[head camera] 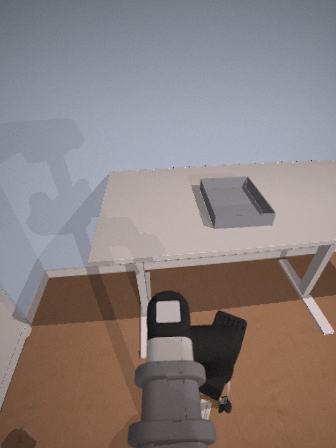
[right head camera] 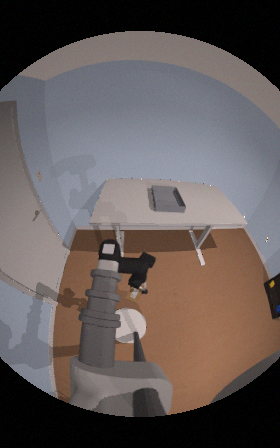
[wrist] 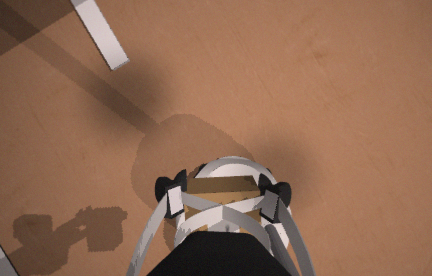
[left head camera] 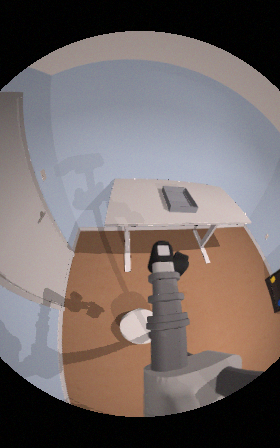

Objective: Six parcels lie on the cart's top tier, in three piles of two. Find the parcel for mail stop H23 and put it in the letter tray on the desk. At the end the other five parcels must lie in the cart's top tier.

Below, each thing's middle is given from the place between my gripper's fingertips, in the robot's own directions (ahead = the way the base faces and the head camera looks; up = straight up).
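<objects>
There is the grey letter tray point(head camera: 233, 202), and counted from my hand it sits 12 cm above, 23 cm to the right of and 75 cm ahead of it.
</objects>
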